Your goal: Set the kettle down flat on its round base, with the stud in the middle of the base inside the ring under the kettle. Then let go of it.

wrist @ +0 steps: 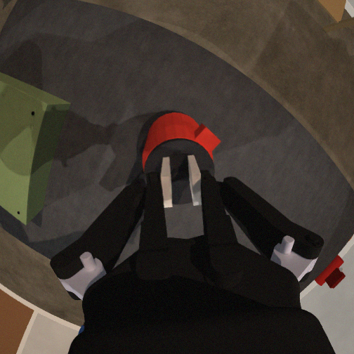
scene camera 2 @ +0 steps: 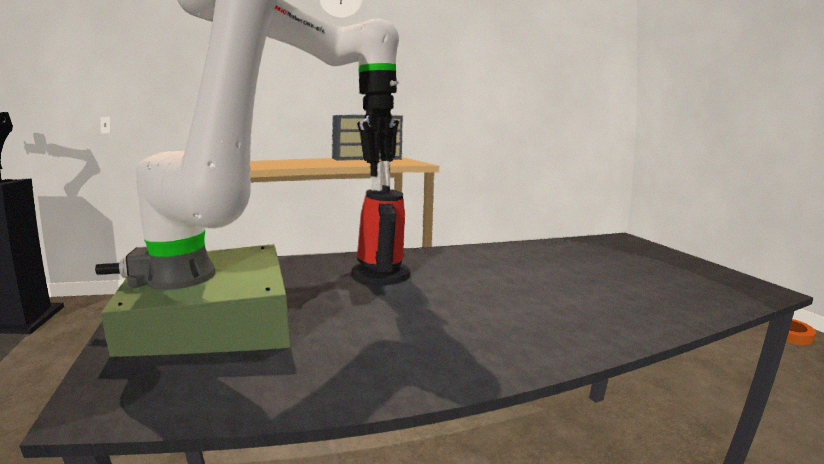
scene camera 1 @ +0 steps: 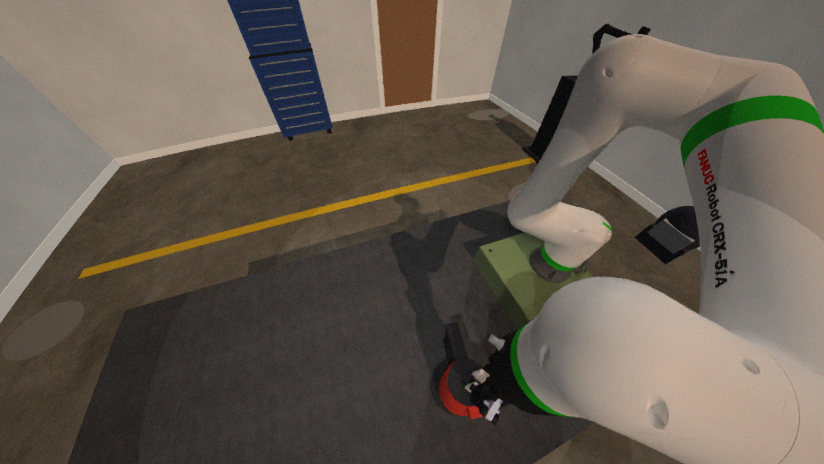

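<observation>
The red kettle (scene camera 1: pixel 452 394) (scene camera 2: pixel 367 230) (wrist: pixel 175 125), with a black lid and black handle, is over the round black base (scene camera 2: pixel 361 274) on the table. In scene camera 2 it leans slightly, its top a little to the right of its bottom. Its lower end looks very close to the base or touching it; whether it sits flat cannot be told. The stud and the ring under the kettle are hidden. My gripper (scene camera 1: pixel 477 381) (scene camera 2: pixel 381 183) (wrist: pixel 178 167) points down above the lid, shut on the knob at the kettle's top. The handle faces scene camera 2.
The green block (scene camera 1: pixel 507 273) (scene camera 2: pixel 198 325) (wrist: pixel 25 150) under my arm stands on the dark table (scene camera 1: pixel 259 345) (scene camera 2: pixel 547 322) (wrist: pixel 265 135), left of the kettle in scene camera 2. A wooden bench (scene camera 2: pixel 311 167) with a drawer unit (scene camera 2: pixel 347 137) is behind the table. A black pedestal (scene camera 2: pixel 20 247) stands at far left.
</observation>
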